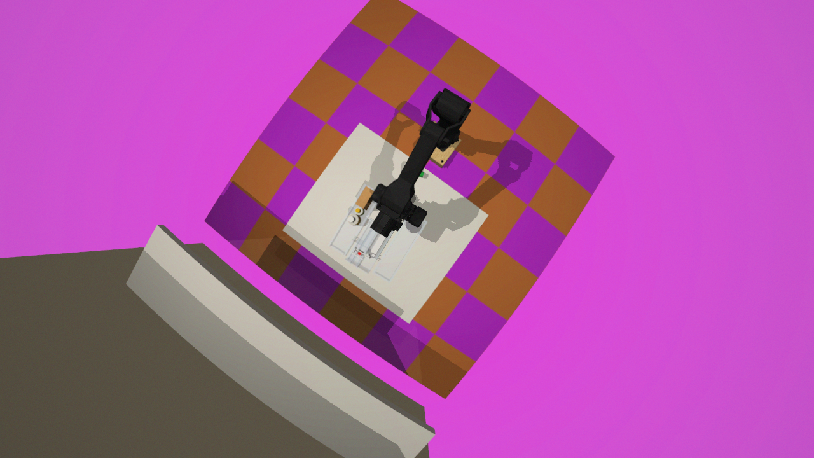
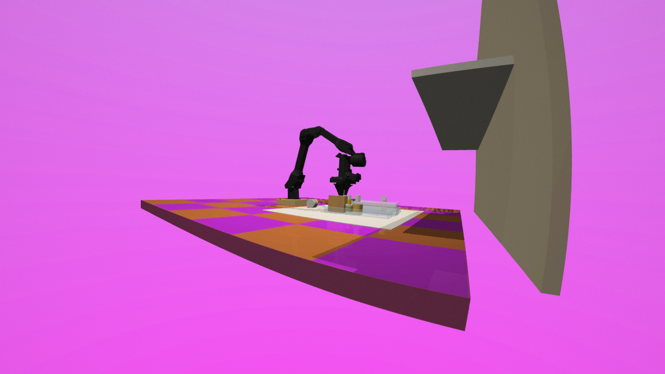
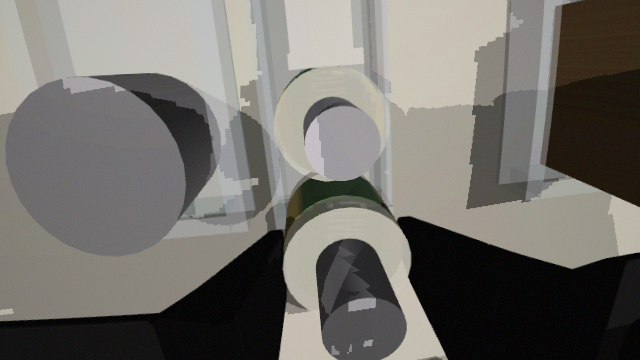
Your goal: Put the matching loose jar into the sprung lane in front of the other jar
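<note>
Right now my gripper tip is 7 cm short of the brown box, 12 cm to the left of it and 2 cm above it. Round my gripper tip: clear lane rack (16 cm ahead, 1 cm to the left, 4 cm below).
</note>
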